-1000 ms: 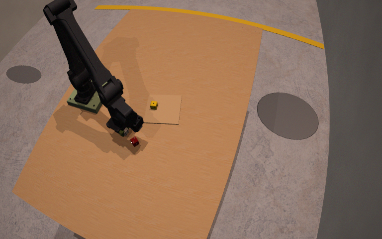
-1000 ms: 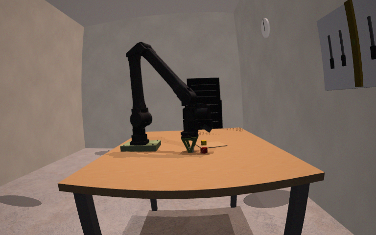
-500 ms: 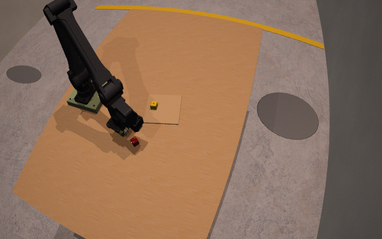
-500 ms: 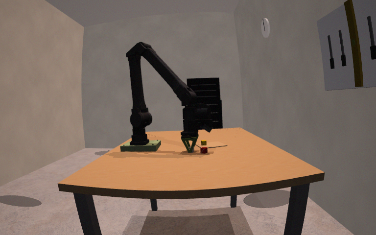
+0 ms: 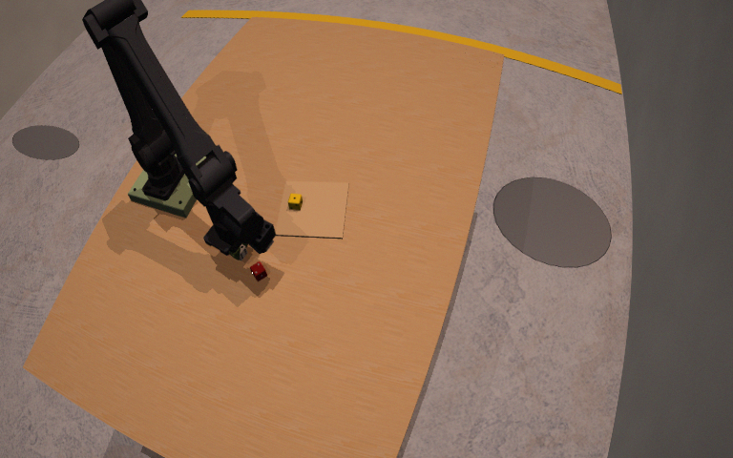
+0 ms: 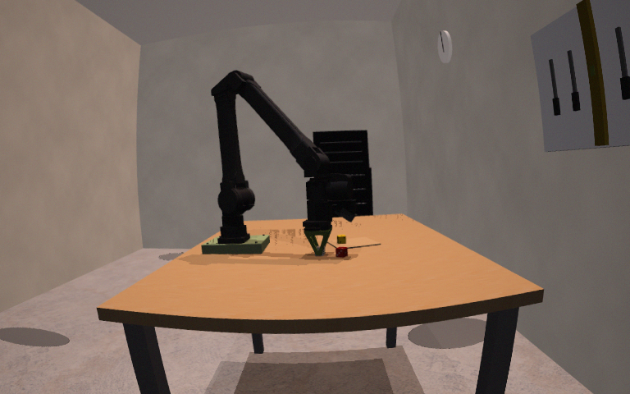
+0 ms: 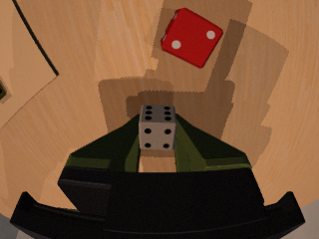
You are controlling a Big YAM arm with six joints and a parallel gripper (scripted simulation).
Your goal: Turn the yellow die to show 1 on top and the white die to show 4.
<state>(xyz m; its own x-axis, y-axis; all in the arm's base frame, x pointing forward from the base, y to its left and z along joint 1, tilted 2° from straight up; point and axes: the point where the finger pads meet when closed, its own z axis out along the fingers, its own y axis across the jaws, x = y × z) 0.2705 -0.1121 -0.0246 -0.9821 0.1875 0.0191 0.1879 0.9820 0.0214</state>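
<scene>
Right now my hand is right at the white die. The rest, counted from my hand: yellow die (7 cm ahead, 15 cm to the left, 1 cm above); then tan mat (11 cm ahead, 15 cm to the left, 1 cm below); then red die (6 cm ahead, 3 cm to the right).
</scene>
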